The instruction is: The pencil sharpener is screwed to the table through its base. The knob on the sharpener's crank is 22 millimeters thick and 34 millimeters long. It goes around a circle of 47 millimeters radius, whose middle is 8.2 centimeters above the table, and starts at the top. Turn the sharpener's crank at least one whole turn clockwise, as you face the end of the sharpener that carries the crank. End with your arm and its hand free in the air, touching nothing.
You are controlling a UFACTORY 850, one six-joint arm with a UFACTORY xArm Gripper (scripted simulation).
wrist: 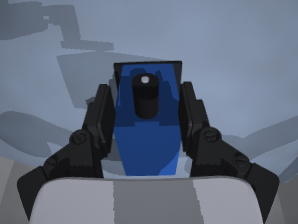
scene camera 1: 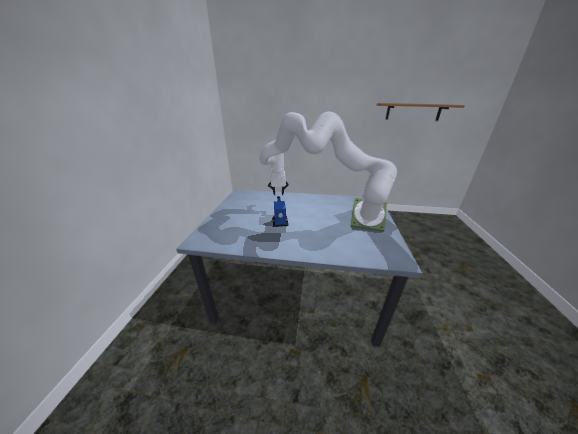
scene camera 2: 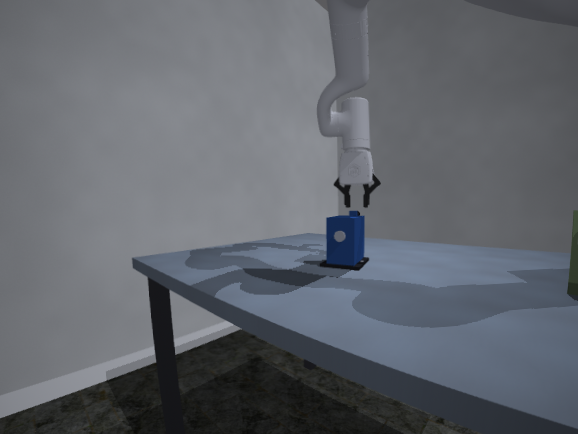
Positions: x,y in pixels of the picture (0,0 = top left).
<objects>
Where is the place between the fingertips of my gripper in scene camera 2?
356,207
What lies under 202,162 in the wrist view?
My gripper.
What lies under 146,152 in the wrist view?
A blue pencil sharpener.
</objects>
